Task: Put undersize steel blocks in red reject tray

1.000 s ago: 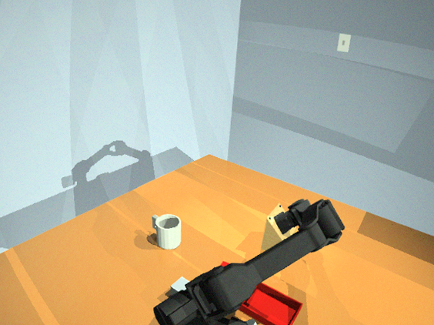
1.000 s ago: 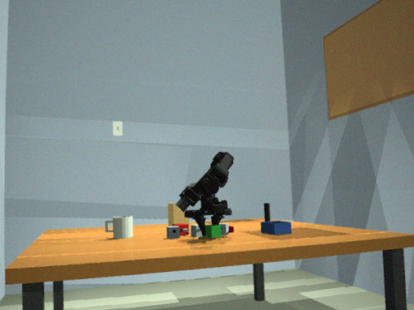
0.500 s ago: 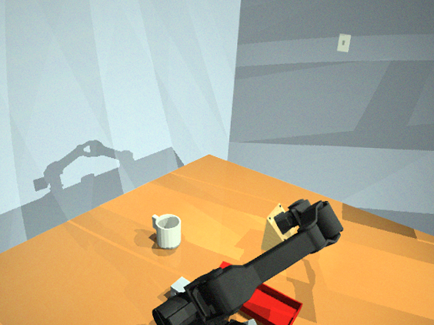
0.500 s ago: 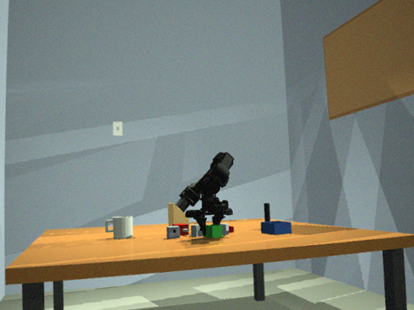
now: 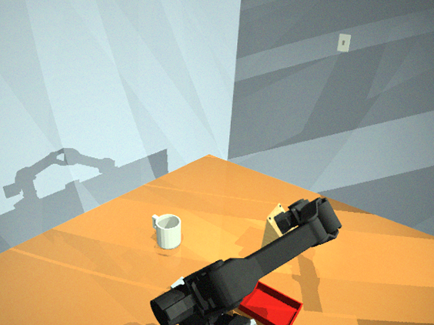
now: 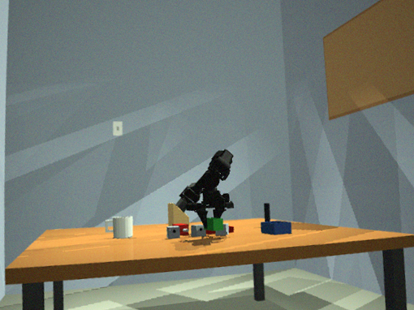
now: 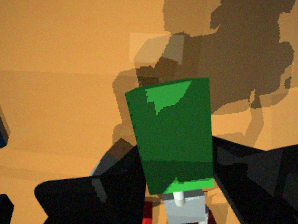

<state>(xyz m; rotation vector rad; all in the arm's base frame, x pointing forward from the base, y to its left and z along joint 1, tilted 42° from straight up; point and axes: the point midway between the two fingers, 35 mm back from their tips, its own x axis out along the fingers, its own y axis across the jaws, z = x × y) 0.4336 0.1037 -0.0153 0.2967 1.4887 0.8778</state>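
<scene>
Now: gripper tip 90 mm past the steel block, 40 mm to the left of it and 10 mm above it. Round my gripper tip: green GO gauge 20 mm above, 10 mm behind; red-handled gauge 160 mm behind, 90 mm to the right, 20 mm below; red reject tray 200 mm behind, 60 mm to the left, 30 mm below.
</scene>
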